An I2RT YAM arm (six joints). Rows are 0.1 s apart.
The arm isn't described. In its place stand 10 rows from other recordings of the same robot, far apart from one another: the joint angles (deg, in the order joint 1, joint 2, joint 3, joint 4, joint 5, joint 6), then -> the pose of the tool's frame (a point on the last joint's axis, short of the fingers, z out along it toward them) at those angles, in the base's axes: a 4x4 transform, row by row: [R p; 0 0 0 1], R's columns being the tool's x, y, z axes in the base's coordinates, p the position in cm.
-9.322, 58.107, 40.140, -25.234, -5.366, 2.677 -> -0.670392 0.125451 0.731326 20.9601; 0.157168 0.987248 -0.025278 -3.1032; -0.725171 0.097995 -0.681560 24.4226; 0 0 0 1
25.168, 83.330, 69.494, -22.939, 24.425, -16.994 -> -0.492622 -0.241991 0.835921 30.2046; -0.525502 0.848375 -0.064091 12.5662; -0.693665 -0.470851 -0.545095 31.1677; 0 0 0 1
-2.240, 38.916, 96.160, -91.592, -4.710, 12.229 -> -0.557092 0.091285 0.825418 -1.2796; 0.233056 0.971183 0.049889 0.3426; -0.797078 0.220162 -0.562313 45.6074; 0 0 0 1
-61.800, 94.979, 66.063, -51.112, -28.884, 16.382 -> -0.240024 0.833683 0.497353 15.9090; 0.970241 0.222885 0.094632 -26.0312; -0.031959 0.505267 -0.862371 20.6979; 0 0 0 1
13.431, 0.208, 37.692, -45.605, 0.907, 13.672 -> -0.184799 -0.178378 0.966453 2.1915; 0.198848 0.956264 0.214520 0.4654; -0.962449 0.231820 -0.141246 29.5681; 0 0 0 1
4.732, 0.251, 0.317, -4.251, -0.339, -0.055 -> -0.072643 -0.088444 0.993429 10.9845; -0.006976 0.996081 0.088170 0.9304; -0.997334 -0.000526 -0.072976 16.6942; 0 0 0 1
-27.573, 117.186, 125.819, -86.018, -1.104, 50.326 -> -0.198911 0.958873 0.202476 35.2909; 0.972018 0.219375 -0.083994 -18.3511; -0.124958 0.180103 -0.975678 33.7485; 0 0 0 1
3.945, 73.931, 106.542, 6.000, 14.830, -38.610 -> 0.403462 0.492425 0.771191 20.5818; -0.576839 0.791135 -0.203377 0.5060; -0.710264 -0.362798 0.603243 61.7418; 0 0 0 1
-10.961, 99.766, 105.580, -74.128, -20.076, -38.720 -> -0.745579 -0.528463 0.406004 33.8224; -0.454025 0.848772 0.271012 -5.3058; -0.487825 0.017725 -0.872762 35.8353; 0 0 0 1
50.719, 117.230, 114.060, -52.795, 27.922, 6.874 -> -0.582894 -0.451485 0.675571 29.6393; -0.545606 0.833584 0.086328 33.6036; -0.602121 -0.318275 -0.732224 30.7214; 0 0 0 1
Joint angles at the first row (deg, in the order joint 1, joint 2, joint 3, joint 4, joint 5, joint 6):
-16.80 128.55 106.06 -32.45 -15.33 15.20
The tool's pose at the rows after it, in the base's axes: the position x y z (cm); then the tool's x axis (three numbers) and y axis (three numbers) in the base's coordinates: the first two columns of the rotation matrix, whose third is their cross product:
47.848 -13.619 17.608 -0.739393 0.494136 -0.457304 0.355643 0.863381 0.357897
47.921 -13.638 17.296 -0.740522 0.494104 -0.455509 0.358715 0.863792 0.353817
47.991 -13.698 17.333 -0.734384 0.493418 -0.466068 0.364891 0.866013 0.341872
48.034 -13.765 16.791 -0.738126 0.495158 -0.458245 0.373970 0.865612 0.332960
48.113 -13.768 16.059 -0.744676 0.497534 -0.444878 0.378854 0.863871 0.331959
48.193 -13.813 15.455 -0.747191 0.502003 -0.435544 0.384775 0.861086 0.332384
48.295 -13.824 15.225 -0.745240 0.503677 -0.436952 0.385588 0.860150 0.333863
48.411 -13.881 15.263 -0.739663 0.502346 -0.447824 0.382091 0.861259 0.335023
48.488 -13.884 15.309 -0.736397 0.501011 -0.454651 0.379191 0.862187 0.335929
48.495 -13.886 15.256 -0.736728 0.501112 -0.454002 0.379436 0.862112 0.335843
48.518 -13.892 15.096 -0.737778 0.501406 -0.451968 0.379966 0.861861 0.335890
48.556 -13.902 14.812 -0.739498 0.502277 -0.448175 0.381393 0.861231 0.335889
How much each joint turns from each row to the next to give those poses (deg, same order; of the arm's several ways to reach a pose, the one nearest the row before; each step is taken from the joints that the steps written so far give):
-0.17 1.95 0.00 -0.70 0.00 0.24
0.02 0.39 0.00 0.20 0.26 -0.02
0.02 0.00 0.00 0.48 0.94 0.02
-0.02 0.63 0.00 -0.04 0.55 -0.02
0.02 0.88 0.00 0.00 -0.03 0.04
-0.02 0.74 0.00 0.19 0.00 0.20
0.02 0.33 0.00 0.49 0.00 0.15
-0.02 0.04 0.00 0.76 0.03 0.00
0.02 0.00 0.00 0.46 0.00 0.00
0.00 0.07 0.00 0.02 0.00 0.00
0.00 0.20 0.00 0.07 -0.03 0.00
0.00 0.34 0.00 0.11 -0.02 0.03

